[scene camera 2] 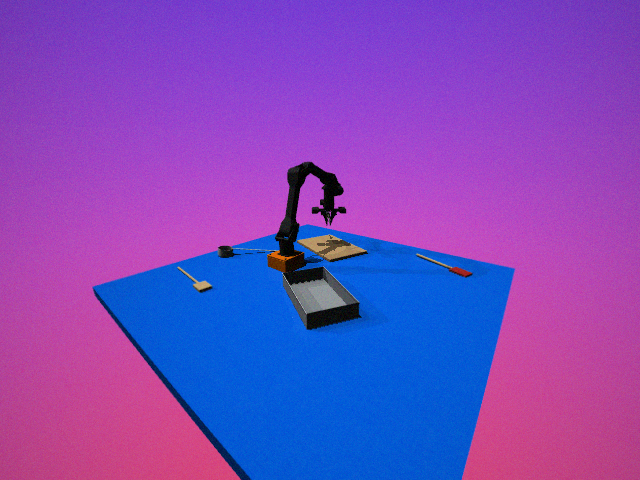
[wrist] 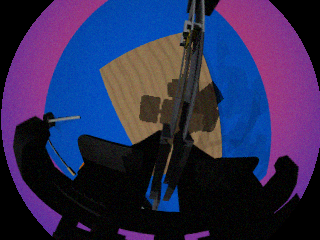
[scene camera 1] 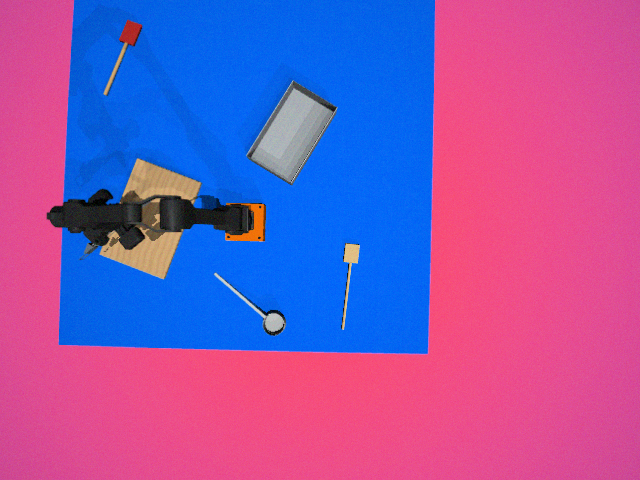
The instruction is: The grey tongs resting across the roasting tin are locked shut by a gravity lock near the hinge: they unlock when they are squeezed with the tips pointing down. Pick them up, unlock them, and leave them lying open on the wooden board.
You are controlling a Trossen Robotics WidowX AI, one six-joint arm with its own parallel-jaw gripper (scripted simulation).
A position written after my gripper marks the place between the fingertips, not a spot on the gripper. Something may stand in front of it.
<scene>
In view: my gripper (scene camera 1: 131,221), a wooden board (scene camera 1: 153,255) and a roasting tin (scene camera 2: 319,298).
My gripper is seen too in the wrist view (wrist: 167,135). The wooden board shows as well in the wrist view (wrist: 142,84).
</scene>
